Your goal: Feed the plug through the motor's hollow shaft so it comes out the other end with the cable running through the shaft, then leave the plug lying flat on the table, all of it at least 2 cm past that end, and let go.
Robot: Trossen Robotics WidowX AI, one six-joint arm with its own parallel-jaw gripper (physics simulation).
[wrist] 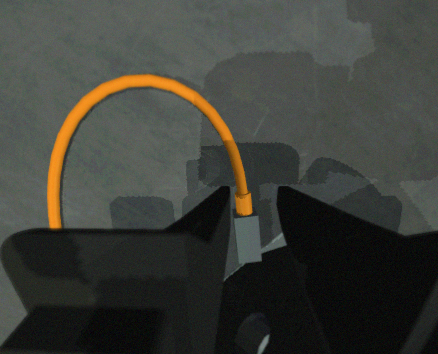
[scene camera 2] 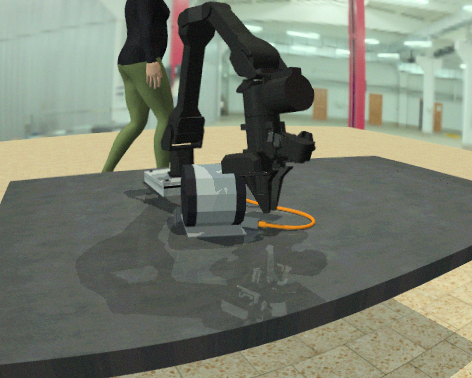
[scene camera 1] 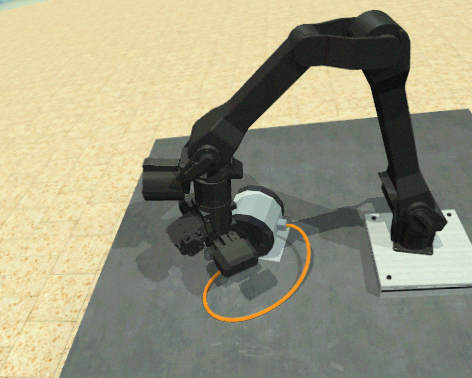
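Pixels of known places: gripper, fingertip midpoint: [wrist: 253,195] [scene camera 2: 270,211] [scene camera 1: 217,261]; arm's base, link origin: [scene camera 1: 412,239].
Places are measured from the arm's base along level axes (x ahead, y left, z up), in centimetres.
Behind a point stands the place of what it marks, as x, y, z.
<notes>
The motor [scene camera 1: 257,210] @(26.7, 2.5, 6.7) [scene camera 2: 215,195] @(33.6, 0.7, 3.3) is a pale cylinder with black ends on a pale base plate. Its black end with the shaft hole [wrist: 253,327] @(28.5, 5.1, 1.1) shows low in the wrist view. The grey plug [wrist: 248,239] @(31.0, 7.5, -1.7) with its orange collar [scene camera 2: 262,224] @(32.7, 8.9, -2.2) [wrist: 244,204] @(32.3, 9.1, -1.9) lies low at the table outside that end, pointing towards the motor. The orange cable [scene camera 1: 306,260] @(17.6, 6.9, -0.3) [scene camera 2: 312,220] @(32.1, 18.5, -2.4) [wrist: 135,80] @(33.0, 18.0, -2.5) curves from the plug round to the motor's side. My gripper [scene camera 2: 270,209] @(33.2, 9.9, 0.1) [wrist: 253,195] @(33.2, 9.9, 0.1) is partly open and empty, pointing down above the plug. Its fingertips are hidden in scene camera 1.
The dark table [scene camera 1: 165,340] @(38.3, 24.9, -3.1) [scene camera 2: 325,270] @(51.2, 11.7, -3.0) carries the motor and the arm's white base plate [scene camera 1: 375,250] @(6.1, 3.5, 0.3) [scene camera 2: 155,182] @(2.6, -6.7, -1.1). The motor stands close beside my gripper, between it and the arm's base in scene camera 2. A person [scene camera 2: 145,75] stands behind the table.
</notes>
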